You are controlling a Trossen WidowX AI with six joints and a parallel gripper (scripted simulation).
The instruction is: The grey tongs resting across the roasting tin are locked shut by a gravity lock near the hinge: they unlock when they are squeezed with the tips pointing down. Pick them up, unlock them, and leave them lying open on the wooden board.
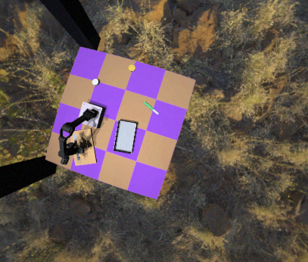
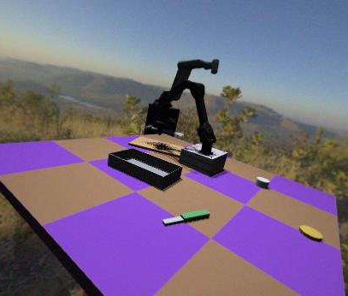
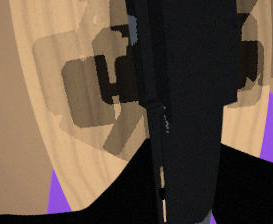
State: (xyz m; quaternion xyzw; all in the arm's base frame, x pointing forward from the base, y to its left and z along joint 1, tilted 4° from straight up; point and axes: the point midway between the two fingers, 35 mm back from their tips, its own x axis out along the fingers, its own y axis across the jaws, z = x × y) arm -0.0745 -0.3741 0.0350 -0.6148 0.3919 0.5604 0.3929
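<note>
The wooden board lies 8 cm below my gripper tip and 1 cm to the left of it. From my gripper tip the other things lie so: yellow disc (92 cm to the left, 31 cm ahead, 8 cm below); then roasting tin (41 cm ahead, 22 cm to the left, 6 cm below); then white puck (69 cm to the left, 7 cm below, 2 cm behind).
</note>
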